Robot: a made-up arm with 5 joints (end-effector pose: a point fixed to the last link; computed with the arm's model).
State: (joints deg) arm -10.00 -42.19 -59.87 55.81 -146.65
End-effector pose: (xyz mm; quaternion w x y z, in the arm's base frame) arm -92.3 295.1 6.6 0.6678 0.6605 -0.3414 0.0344
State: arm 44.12 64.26 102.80 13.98 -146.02
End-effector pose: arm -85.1 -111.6 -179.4 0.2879 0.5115 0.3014 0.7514
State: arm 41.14 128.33 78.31 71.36 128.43
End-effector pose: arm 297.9 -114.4 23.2 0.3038 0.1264 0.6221 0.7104
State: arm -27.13 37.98 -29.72 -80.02 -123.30
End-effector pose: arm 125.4 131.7 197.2 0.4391 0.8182 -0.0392 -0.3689
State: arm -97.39 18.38 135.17 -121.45 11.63
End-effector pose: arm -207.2 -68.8 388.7 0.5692 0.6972 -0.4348 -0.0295
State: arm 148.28 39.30 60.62 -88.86 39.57
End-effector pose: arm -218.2 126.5 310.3 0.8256 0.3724 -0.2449 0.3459
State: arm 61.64 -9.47 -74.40 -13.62 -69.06
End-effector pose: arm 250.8 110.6 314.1 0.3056 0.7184 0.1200 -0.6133
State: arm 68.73 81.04 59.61 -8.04 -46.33
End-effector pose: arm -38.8 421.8 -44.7 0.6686 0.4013 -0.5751 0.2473
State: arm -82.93 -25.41 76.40 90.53 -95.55
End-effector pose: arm -414.6 -133.8 332.1 0.6007 0.5939 0.3223 0.4272
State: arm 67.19 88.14 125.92 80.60 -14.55
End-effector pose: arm 266.1 153.5 -254.4 0.0720 -0.0151 -0.7996 0.5960
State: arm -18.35 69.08 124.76 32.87 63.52
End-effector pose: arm 207.7 -305.1 9.3 0.0401 -0.3993 -0.6560 0.6393
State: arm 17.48 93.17 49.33 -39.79 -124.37
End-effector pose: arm -96.8 162.8 -94.4 0.6270 0.6423 -0.1093 0.4271
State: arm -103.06 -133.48 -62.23 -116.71 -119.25
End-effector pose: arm -197.1 -129.6 270.2 0.4767 0.1439 0.7296 0.4688
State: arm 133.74 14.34 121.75 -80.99 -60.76
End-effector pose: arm -318.5 172.1 81.7 0.5893 0.4849 -0.1349 0.6320
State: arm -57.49 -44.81 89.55 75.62 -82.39
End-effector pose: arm -360.4 -104.2 413.3 0.5365 0.7444 0.2640 0.2971
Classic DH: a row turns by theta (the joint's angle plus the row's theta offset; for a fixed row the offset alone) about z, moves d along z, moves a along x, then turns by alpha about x. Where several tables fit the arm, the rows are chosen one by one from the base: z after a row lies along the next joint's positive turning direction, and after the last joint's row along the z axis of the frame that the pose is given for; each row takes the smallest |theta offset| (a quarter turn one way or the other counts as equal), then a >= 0, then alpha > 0; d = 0 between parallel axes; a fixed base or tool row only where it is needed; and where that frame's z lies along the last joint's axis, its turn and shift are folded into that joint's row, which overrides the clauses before.
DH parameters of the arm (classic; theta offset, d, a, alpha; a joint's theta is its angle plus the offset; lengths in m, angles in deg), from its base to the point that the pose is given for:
base (fixed): 90 0.14 0 90
joint 1: -90 0.029 0.04 90
joint 2: -90 0.031 0.047 90
joint 3: 0 -0.113 0.058 -90
joint 4: -90 -0.2 0.079 -90
joint 5: 90 0.138 0.104 90
tool (fixed): -90 -0.084 0 0

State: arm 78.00 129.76 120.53 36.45 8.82
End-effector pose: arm 329.9 5.0 -181.7 0.4075 -0.4861 -0.7673 0.0946
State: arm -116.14 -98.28 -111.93 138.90 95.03
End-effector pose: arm -164.2 15.9 270.6 0.8419 0.3101 0.1183 -0.4254
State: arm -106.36 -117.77 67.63 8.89 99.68
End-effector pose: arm 1.0 254.6 243.9 0.3757 -0.5828 0.6893 0.2100
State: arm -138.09 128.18 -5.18 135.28 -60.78
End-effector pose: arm 308.2 -158.5 -127.1 0.5210 -0.4132 -0.0777 -0.7428
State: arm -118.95 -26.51 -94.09 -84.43 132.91
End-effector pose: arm 61.6 -8.0 172.1 0.0603 -0.5207 0.6350 -0.5674
